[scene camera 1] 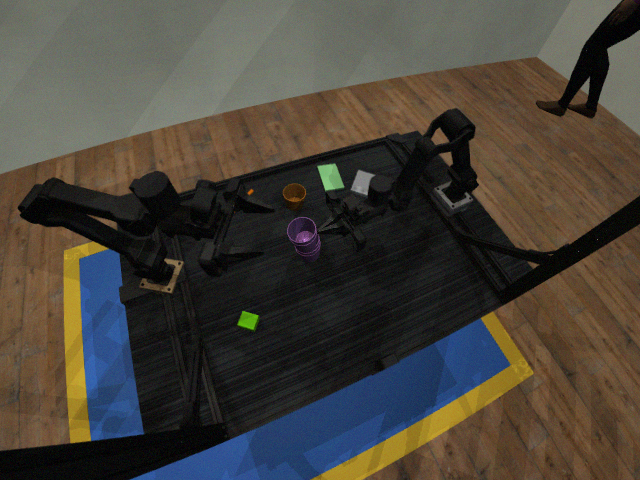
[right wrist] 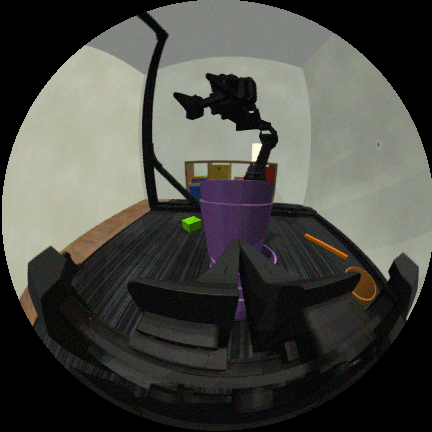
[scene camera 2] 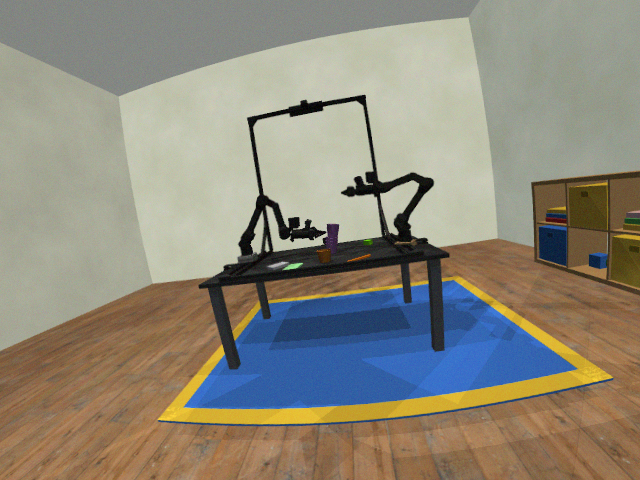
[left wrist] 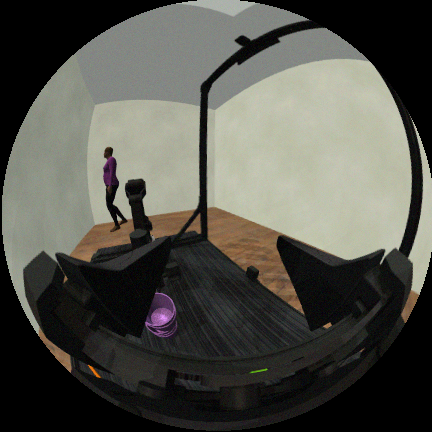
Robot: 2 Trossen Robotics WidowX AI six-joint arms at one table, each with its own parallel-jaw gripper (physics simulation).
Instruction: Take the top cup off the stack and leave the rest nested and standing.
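Pixels of known places: left gripper, fingertip midpoint: (scene camera 1: 269,230) (right wrist: 187,84) (scene camera 2: 344,192) (left wrist: 224,241); right gripper, fingertip midpoint: (scene camera 1: 317,232) (right wrist: 237,244) (scene camera 2: 326,232) (left wrist: 156,302); left arm's base at its link origin: (scene camera 1: 161,273) (scene camera 2: 405,241); right arm's base at its link origin: (scene camera 1: 454,193) (scene camera 2: 247,254).
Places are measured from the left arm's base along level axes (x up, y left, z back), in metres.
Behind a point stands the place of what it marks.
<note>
Purple cups (scene camera 1: 302,235) (scene camera 2: 332,237) (left wrist: 161,316) (right wrist: 237,225) stand in a tall column near the middle of the table. In the right wrist view the upper part rises well above a lower rim, which shows behind the fingers; the fingers hide much of the lower cups. How many cups are in each part cannot be told. My right gripper (scene camera 1: 319,230) @(x 0.102, y 0.151, z -0.427 m) (scene camera 2: 324,233) @(x 0.102, y 0.151, z -0.427 m) (right wrist: 237,244) @(x 0.102, y 0.151, z -0.427 m) is shut and empty, its tips close beside the column; contact is unclear. My left gripper (scene camera 1: 268,231) @(x 0.324, y 0.001, z -0.350 m) (scene camera 2: 342,192) @(x 0.324, y 0.001, z -0.350 m) (left wrist: 224,241) @(x 0.324, y 0.001, z -0.350 m) is wide open and empty, raised away from the cups.
An orange cup (scene camera 1: 294,198) @(x -0.028, y 0.355, z -0.325 m) (scene camera 2: 324,255) @(x 0.010, y 0.361, z -0.309 m) (right wrist: 362,287) @(x 0.008, y 0.361, z -0.314 m) stands near the column. A green block (scene camera 1: 248,320) @(x -0.001, y -0.088, z -0.282 m) (scene camera 2: 367,241) @(x -0.005, y -0.070, z -0.274 m) (right wrist: 191,224) @(x -0.006, y -0.069, z -0.295 m), an orange stick (scene camera 2: 359,257) @(x -0.018, y 0.294, z -0.145 m) (right wrist: 326,246) @(x -0.022, y 0.298, z -0.153 m), a light green sheet (scene camera 1: 330,177) @(x -0.019, y 0.467, z -0.437 m) and a white sheet (scene camera 1: 362,182) @(x -0.014, y 0.461, z -0.553 m) lie on the table.
</note>
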